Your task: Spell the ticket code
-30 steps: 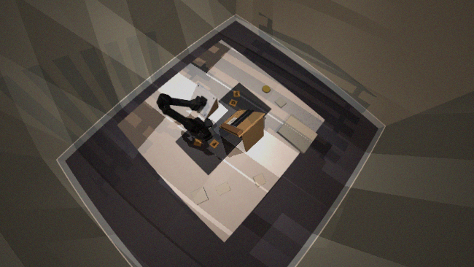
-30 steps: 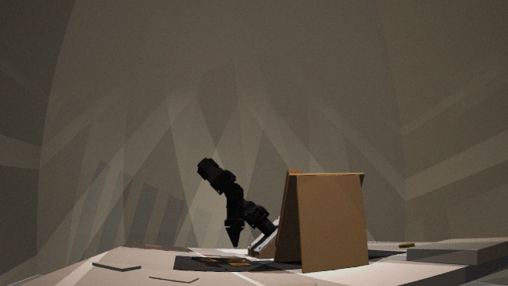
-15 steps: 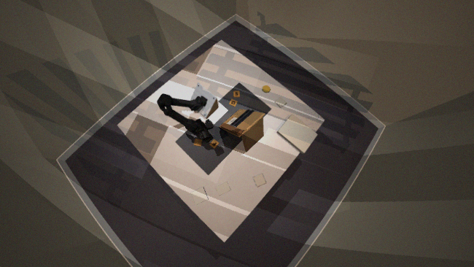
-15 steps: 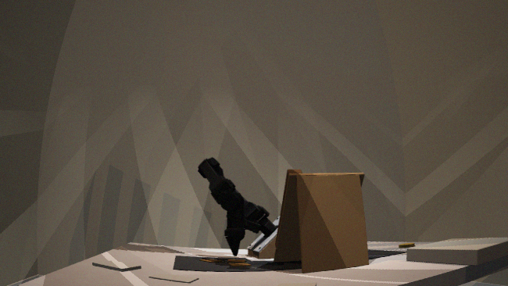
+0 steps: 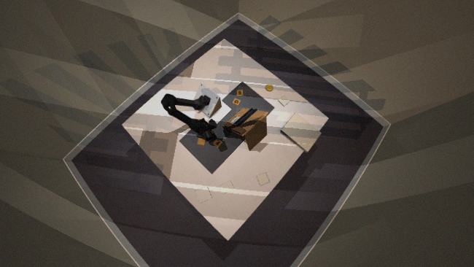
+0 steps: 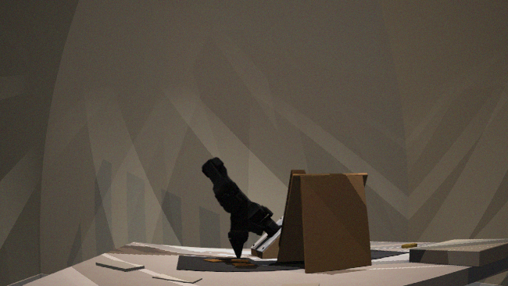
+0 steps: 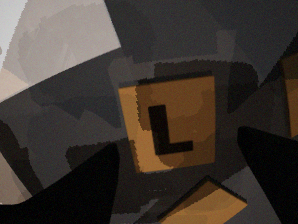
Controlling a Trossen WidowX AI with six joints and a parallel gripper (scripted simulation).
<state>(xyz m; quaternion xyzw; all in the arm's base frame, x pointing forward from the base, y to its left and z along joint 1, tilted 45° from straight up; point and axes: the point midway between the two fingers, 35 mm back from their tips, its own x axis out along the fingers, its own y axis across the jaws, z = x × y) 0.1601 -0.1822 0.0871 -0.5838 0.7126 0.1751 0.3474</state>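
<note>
My gripper tip is 10 mm above the letter tile. The rest, counted from my gripper tip: dark mat 40 mm ahead, 170 mm to the left, 20 mm below; white ticket 120 mm ahead, 200 mm to the left, 60 mm above; thin slab 270 mm ahead, 390 mm to the right, 10 mm below.
</note>
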